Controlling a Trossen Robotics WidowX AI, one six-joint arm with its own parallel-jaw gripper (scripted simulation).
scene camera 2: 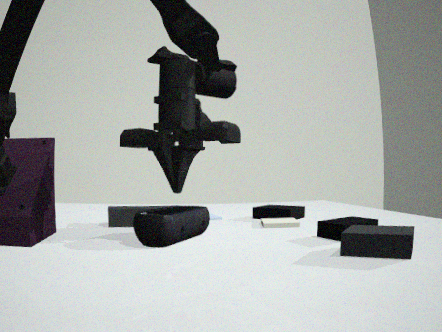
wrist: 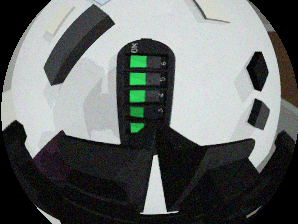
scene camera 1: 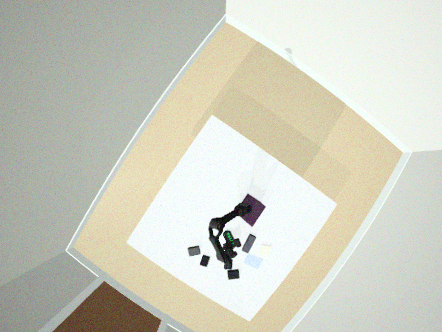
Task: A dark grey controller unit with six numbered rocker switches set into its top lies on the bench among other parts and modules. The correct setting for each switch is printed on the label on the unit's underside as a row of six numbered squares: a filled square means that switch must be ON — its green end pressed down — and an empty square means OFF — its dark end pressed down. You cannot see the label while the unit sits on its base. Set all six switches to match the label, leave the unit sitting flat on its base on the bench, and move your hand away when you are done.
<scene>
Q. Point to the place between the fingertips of my gripper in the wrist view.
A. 155, 125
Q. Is my gripper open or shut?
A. Shut.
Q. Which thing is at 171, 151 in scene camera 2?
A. My gripper.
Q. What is my gripper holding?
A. Nothing.
</scene>
